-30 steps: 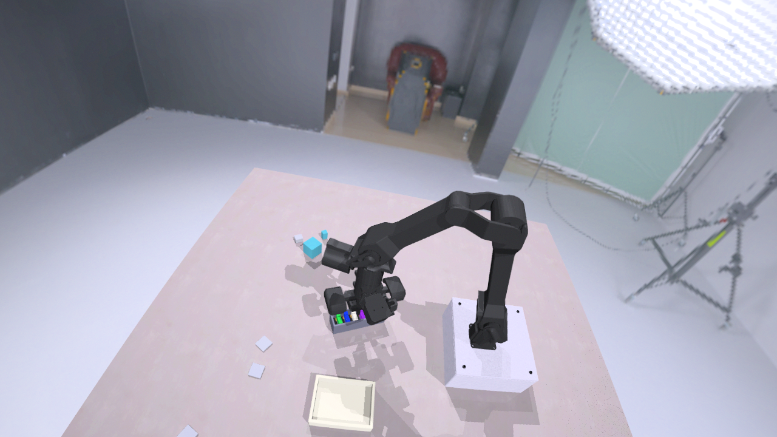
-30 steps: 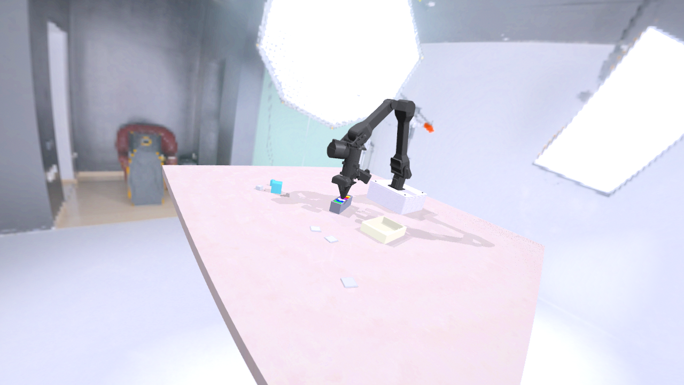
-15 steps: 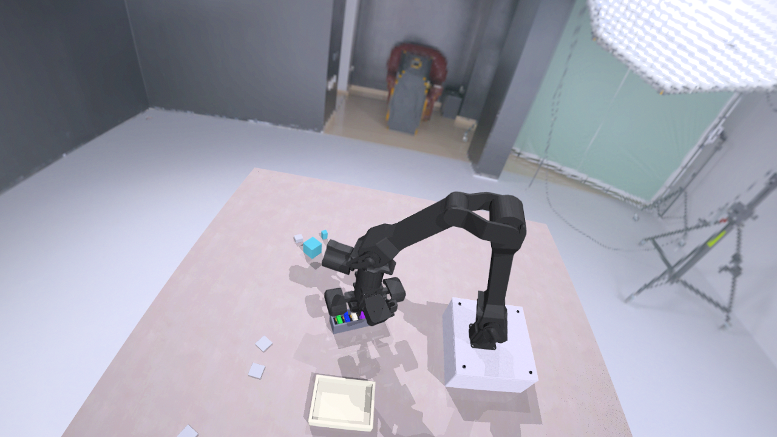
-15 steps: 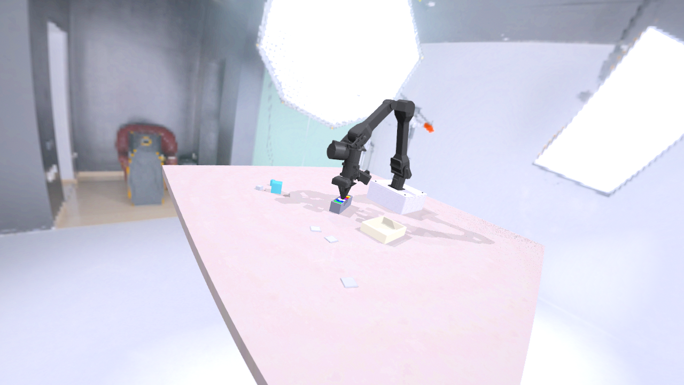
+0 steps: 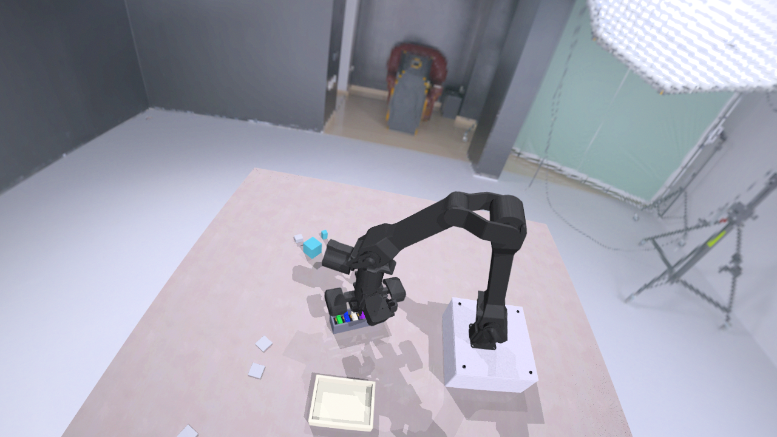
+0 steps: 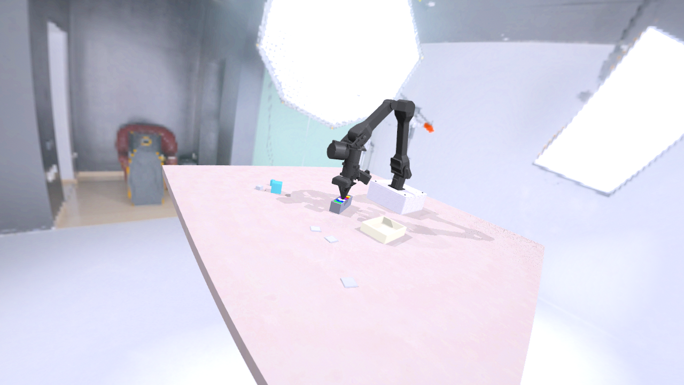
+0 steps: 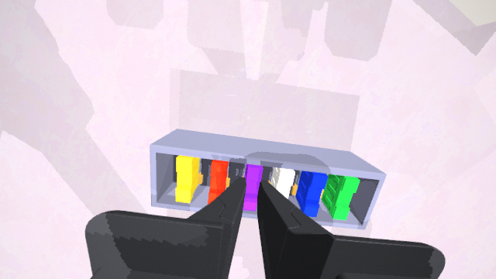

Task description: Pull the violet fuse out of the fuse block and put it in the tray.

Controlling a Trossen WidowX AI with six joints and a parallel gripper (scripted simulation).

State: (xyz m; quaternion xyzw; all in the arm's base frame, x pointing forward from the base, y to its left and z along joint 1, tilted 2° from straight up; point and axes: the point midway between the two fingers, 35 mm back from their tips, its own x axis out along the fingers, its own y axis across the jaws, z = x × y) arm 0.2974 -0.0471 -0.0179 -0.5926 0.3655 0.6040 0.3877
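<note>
My gripper tip is 2 cm short of the white fuse, 1 cm to the right of it and 1 cm above it. Also, from my gripper tip: violet fuse 1 cm below; red fuse 2 cm behind, 1 cm to the right, 1 cm below; blue fuse 4 cm ahead, 2 cm to the left, 1 cm below.
</note>
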